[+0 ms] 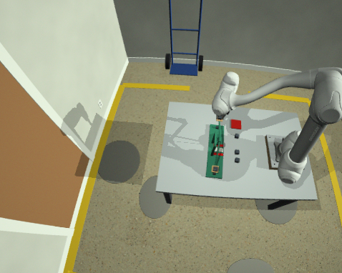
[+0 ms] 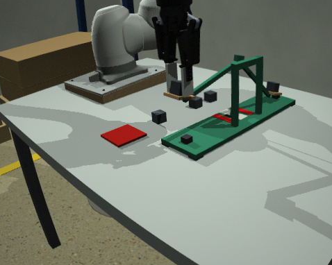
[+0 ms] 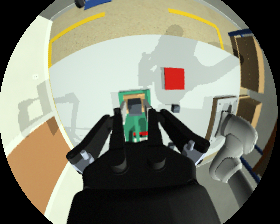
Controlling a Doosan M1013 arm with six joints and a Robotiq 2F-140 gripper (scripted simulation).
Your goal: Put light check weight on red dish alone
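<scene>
Now: the flat red dish 17 cm behind my hand, 6 cm to the right of it and 17 cm below it. The rest, counted from my hand: green rocker balance 1 cm behind, 20 cm to the left, 8 cm below.
</scene>
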